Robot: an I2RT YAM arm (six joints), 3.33 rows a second.
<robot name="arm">
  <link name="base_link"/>
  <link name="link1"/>
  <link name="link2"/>
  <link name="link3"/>
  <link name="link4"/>
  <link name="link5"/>
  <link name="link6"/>
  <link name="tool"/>
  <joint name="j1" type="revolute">
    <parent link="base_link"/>
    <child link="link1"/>
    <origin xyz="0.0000 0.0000 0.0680"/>
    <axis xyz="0 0 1"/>
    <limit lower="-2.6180" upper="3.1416"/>
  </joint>
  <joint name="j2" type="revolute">
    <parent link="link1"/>
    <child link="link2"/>
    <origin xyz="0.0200 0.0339 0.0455"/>
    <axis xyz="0 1 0"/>
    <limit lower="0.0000" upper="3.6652"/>
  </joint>
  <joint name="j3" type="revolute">
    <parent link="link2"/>
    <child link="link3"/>
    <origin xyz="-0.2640 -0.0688 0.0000"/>
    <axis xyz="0 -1 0"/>
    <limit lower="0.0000" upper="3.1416"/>
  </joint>
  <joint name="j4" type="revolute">
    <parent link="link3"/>
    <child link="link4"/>
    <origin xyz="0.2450 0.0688 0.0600"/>
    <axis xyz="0 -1 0"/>
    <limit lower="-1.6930" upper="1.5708"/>
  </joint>
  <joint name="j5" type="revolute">
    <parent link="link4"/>
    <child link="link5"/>
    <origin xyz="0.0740 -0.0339 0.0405"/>
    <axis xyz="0 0 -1"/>
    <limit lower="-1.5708" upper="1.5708"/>
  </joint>
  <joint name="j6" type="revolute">
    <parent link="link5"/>
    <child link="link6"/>
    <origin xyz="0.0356 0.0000 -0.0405"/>
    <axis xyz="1 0 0"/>
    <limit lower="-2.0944" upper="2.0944"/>
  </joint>
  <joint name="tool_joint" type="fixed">
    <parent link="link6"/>
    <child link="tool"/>
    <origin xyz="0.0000 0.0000 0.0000" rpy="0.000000 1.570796 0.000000"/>
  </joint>
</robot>
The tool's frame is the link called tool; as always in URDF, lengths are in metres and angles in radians.
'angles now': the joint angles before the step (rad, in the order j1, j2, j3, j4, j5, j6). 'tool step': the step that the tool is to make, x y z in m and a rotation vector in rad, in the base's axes. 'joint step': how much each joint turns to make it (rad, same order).
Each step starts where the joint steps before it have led.
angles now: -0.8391 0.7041 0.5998 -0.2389 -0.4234 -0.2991
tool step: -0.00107 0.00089 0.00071 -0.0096 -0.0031 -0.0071
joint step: 0.0004 -0.0091 -0.0022 0.0017 0.0085 -0.0015
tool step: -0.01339 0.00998 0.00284 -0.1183 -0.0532 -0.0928
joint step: 0.0003 -0.1166 -0.0535 0.0557 0.1003 -0.0136
